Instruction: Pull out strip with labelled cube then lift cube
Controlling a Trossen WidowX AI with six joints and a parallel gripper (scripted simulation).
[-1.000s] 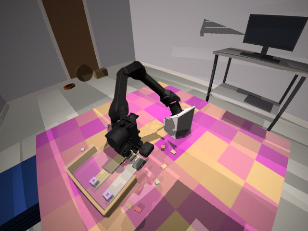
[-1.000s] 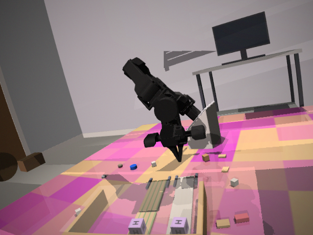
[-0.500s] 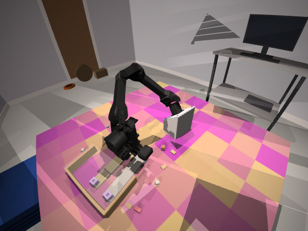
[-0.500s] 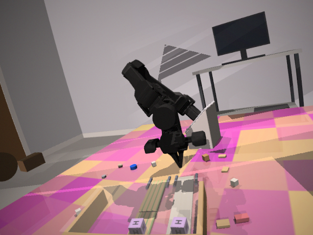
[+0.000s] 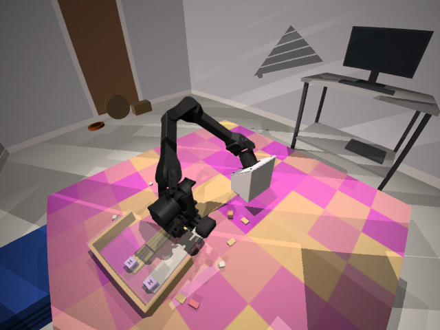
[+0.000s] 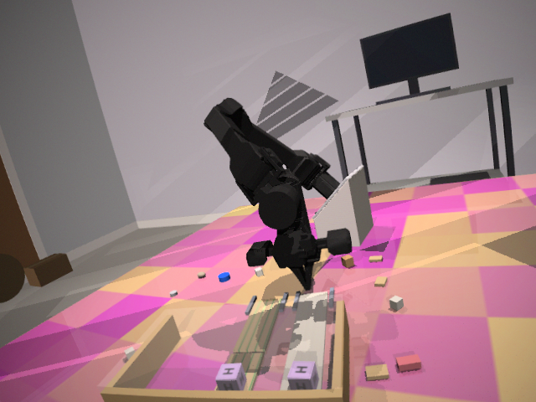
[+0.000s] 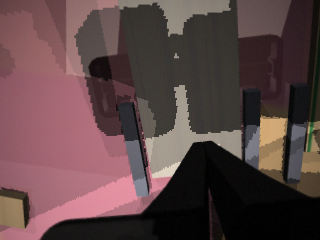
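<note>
Now: gripper tip 90 mm short of the white strip, 20 mm to the right of it and 30 mm above it. Also, from my gripper tip: blue disc: 100 mm behind, 260 mm to the right, 30 mm below.
</note>
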